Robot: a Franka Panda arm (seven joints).
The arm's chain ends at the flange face. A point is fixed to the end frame.
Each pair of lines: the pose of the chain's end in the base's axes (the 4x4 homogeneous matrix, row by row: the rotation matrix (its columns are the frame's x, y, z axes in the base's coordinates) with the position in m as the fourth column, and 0 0 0 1 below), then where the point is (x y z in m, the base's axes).
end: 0.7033 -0.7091 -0.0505 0.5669; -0.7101 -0.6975 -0.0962 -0.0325; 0.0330 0.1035 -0.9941 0.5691; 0 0 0 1
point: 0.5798 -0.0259 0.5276
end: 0.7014 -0.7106 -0.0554 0.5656; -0.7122 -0.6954 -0.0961 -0.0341; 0.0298 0.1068 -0.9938 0.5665; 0 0 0 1
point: 0.5783 -0.0276 0.5249
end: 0.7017 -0.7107 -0.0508 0.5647; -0.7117 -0.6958 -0.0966 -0.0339; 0.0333 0.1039 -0.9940 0.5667; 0 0 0 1
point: 0.5776 -0.0274 0.5252
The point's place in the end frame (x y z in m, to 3 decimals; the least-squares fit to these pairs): 0.003 -0.018 0.040
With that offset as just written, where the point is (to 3 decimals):
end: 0.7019 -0.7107 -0.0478 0.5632; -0.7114 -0.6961 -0.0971 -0.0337; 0.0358 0.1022 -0.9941 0.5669; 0 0 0 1
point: 0.576 -0.027 0.525
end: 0.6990 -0.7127 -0.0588 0.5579; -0.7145 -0.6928 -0.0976 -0.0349; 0.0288 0.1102 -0.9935 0.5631; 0 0 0 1
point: 0.570 -0.028 0.521
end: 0.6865 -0.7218 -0.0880 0.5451; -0.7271 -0.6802 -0.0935 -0.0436; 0.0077 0.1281 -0.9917 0.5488; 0 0 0 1
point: 0.557 -0.037 0.507
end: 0.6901 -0.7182 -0.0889 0.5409; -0.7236 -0.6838 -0.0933 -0.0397; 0.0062 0.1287 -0.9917 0.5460; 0 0 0 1
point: 0.552 -0.033 0.504
